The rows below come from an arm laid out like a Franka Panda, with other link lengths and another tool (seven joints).
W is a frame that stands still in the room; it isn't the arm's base.
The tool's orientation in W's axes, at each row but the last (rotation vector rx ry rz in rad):
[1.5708 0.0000 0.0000]
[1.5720 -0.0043 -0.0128]
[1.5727 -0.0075 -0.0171]
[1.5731 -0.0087 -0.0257]
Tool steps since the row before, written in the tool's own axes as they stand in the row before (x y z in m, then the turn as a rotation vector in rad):
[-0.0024 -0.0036 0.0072 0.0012 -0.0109 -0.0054]
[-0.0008 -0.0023 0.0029 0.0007 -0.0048 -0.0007]
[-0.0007 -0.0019 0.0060 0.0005 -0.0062 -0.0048]
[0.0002 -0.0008 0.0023 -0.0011 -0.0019 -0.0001]
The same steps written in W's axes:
[-0.0024 -0.0072 -0.0036 0.0012 0.0054 -0.0109]
[-0.0008 -0.0029 -0.0023 0.0007 0.0007 -0.0048]
[-0.0008 -0.0060 -0.0019 0.0005 0.0048 -0.0062]
[0.0001 -0.0023 -0.0008 -0.0011 0.0001 -0.0019]

